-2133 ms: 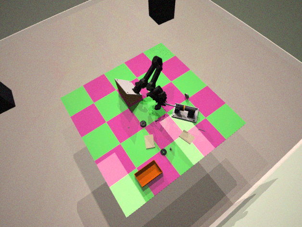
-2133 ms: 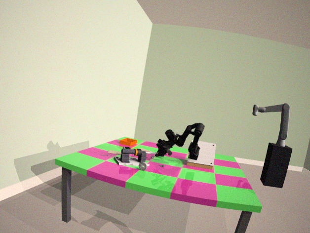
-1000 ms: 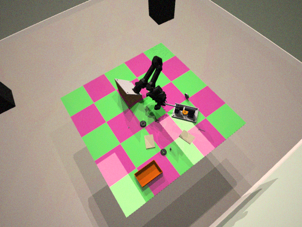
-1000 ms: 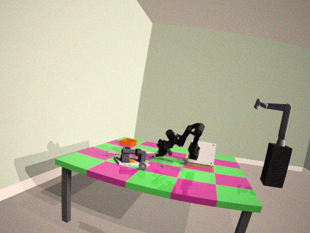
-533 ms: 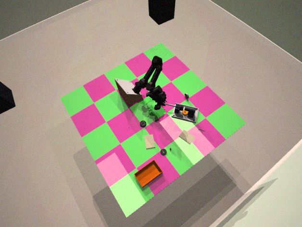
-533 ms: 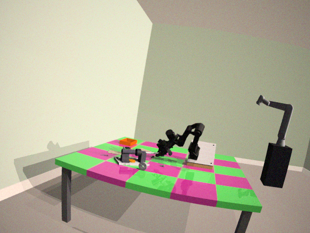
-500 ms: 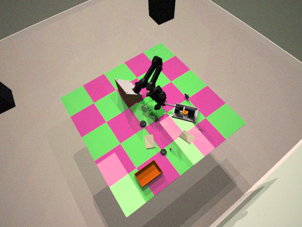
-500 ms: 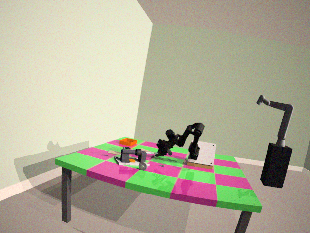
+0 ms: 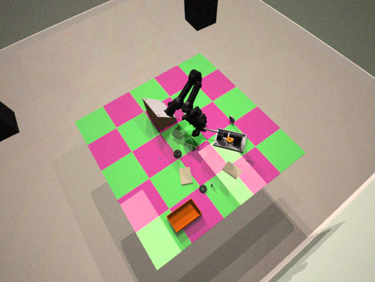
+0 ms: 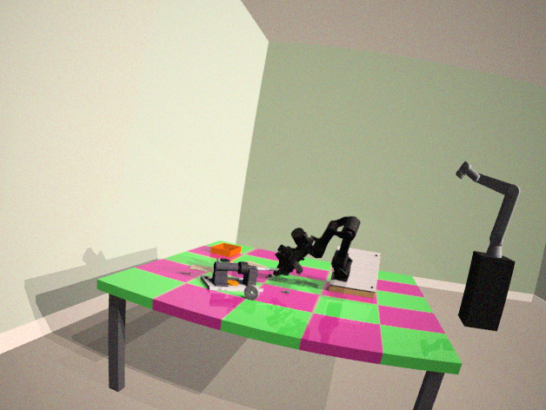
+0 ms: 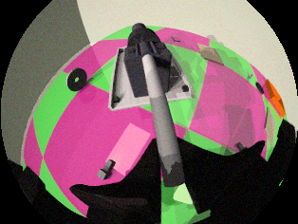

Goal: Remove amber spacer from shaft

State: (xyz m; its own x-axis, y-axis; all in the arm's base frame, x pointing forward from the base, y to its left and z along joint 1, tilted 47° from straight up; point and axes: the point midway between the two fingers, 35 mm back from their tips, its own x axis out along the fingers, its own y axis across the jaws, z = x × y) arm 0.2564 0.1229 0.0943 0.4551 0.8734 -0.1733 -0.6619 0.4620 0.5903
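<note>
Now: gripper tip 5 cm short of the grey shaft, 4 cm to the right of it and 3 cm below it. Round my gripper tip: grey gear: 1 cm ahead, 24 cm to the left, 2 cm below; then amber spacer: 14 cm ahead, 12 cm to the left, 4 cm below; then orange tray: 43 cm ahead, 46 cm to the right, 4 cm below.
</note>
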